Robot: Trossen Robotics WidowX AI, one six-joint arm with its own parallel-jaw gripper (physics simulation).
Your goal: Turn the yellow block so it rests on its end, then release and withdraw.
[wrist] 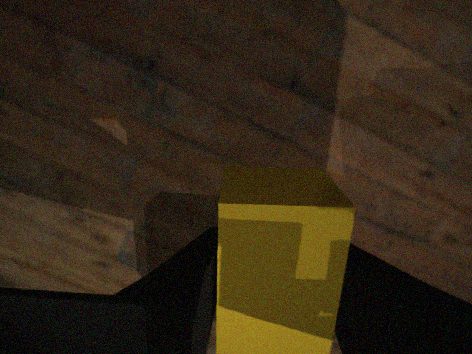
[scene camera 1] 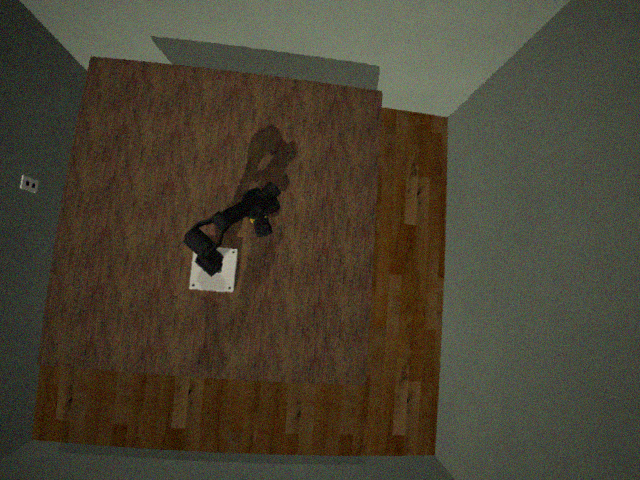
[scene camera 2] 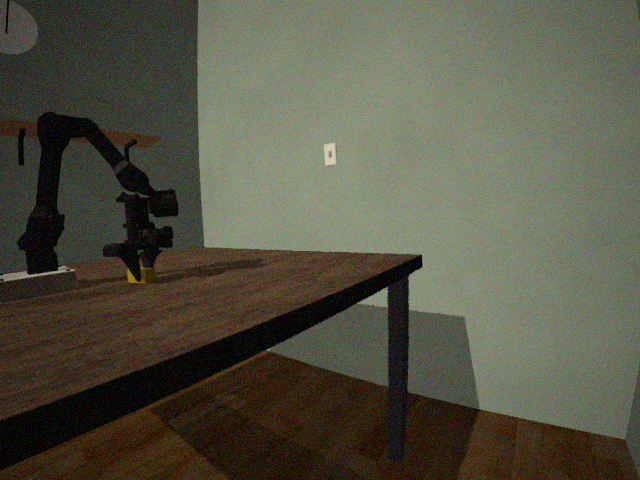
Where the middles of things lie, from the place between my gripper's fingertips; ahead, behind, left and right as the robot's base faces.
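Yellow block (wrist: 284, 233): hand 1 cm below it, 1 cm to the right of it.
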